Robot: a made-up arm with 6 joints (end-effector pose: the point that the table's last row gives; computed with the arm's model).
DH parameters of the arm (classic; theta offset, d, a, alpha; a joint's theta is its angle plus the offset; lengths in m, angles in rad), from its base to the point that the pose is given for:
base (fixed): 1.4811 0 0.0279 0
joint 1: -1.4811 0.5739 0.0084 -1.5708
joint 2: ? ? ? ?
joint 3: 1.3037 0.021 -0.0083 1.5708
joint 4: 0 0.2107 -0.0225 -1.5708
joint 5: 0 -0.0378 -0.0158 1.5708
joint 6: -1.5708 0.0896 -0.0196 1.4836
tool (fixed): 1.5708 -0.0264 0 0
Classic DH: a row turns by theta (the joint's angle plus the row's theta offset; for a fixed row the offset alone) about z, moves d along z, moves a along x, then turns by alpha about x.
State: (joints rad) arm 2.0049 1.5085 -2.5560 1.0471 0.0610 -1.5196
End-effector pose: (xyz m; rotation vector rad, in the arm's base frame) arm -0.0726 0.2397 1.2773 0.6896 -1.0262 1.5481
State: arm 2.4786 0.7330 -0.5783 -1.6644 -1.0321 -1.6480
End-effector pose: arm -0.0667 -0.0745 0.9801 -0.5896 3.0687 0.1105
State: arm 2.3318 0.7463 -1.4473 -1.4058 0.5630 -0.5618
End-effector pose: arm 0.0852 -0.0262 1.1580 -0.7243 -1.3694 0.8337
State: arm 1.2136 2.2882 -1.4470 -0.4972 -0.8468 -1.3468
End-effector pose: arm 0.2180 0.6285 0.7475 -1.3160 -1.2582 1.0613
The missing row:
joint 2: 0.1799 0 -0.4539 0
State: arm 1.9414 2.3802 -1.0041 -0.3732 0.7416 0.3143
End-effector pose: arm -0.1540 0.4399 0.5544 -1.9581 1.0527 0.9487
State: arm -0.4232 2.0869 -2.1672 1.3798 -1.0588 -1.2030
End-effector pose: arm 0.4840 -0.2774 0.9382 0.2147 -0.4365 -1.4076
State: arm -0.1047 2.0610 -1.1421 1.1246 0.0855 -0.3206
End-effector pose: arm 0.4785 -0.0128 0.6994 0.8501 0.8920 -0.3387
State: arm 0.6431 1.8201 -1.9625 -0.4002 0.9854 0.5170
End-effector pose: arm 0.3731 0.2990 1.0133 -0.0706 0.7563 0.2018
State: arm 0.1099 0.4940 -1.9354 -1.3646 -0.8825 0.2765
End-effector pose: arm -0.3792 0.0903 1.1279 -1.2888 -1.9228 -0.2557
